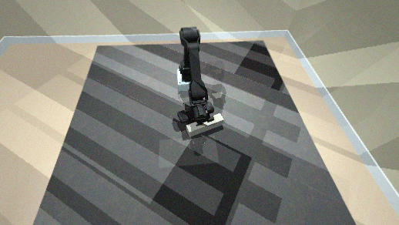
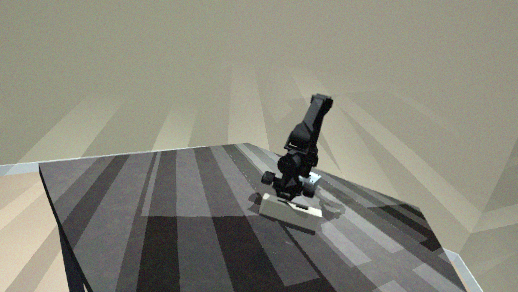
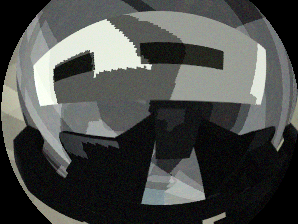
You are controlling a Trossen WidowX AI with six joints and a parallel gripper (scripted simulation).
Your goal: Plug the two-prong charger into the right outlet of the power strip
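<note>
My gripper tip is 1 cm below the dark two-prong charger and 1 cm short of it.
</note>
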